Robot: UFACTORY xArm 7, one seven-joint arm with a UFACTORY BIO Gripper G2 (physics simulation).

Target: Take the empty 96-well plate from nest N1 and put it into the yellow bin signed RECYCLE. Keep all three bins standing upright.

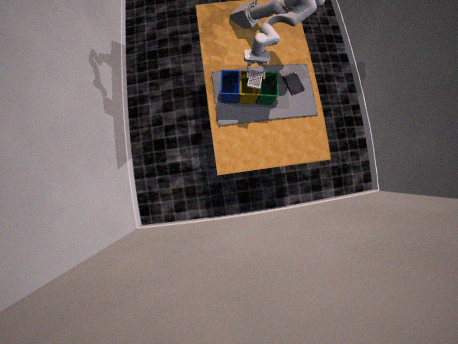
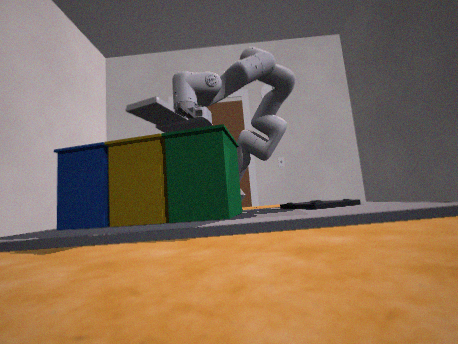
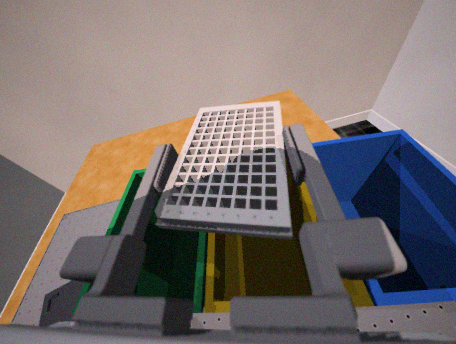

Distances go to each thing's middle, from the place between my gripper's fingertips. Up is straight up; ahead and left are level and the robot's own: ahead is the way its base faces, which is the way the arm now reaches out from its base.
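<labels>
The yellow bin (image 2: 138, 194) has my hand 17 cm above it, 2 cm past it and 2 cm to the left of it. Counting from my hand, there's a dark flat nest (image 3: 61, 307) that's a long way below, well to the left and a bit behind. The blue bin (image 2: 82, 171) is 15 cm to the right of my hand, 5 cm behind it and 17 cm below it, while the green bin (image 2: 203, 183) is 11 cm to the left of my hand and 17 cm below it.
</labels>
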